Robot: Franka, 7 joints.
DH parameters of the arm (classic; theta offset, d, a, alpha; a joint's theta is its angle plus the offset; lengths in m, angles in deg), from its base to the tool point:
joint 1: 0 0.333 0 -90
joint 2: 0 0 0 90
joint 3: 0 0.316 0.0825 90
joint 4: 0 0 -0.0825 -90
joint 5: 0 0.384 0 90
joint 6: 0 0 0.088 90
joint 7: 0 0.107 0 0
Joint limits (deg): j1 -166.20..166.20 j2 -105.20..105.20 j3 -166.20..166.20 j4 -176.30..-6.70 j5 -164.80..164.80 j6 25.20..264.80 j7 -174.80..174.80
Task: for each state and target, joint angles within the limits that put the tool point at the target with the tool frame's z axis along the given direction. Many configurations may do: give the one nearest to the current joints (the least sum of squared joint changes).
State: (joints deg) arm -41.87 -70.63 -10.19 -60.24 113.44 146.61 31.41
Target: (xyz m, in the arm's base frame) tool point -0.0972 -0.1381 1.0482 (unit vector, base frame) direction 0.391 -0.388 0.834
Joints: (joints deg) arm -54.44 -47.17 -10.55 -83.38 102.21 163.93 31.41
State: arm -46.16 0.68 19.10 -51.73 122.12 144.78 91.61
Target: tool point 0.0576 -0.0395 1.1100 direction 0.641 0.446 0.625
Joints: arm -45.84 -40.29 -2.50 -74.12 107.67 123.83 91.61
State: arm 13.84 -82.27 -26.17 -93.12 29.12 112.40 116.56
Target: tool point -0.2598 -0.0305 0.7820 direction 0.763 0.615 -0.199
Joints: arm 7.84 -105.13 -5.83 -110.49 27.86 80.45 116.56
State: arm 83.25 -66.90 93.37 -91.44 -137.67 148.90 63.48
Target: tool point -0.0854 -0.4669 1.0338 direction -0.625 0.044 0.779
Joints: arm 125.25 -18.04 110.75 -40.68 -106.69 128.43 63.48
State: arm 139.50 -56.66 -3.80 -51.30 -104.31 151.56 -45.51
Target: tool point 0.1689 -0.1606 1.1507 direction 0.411 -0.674 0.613
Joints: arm 96.93 -34.24 -22.93 -41.41 -149.64 128.03 -45.51
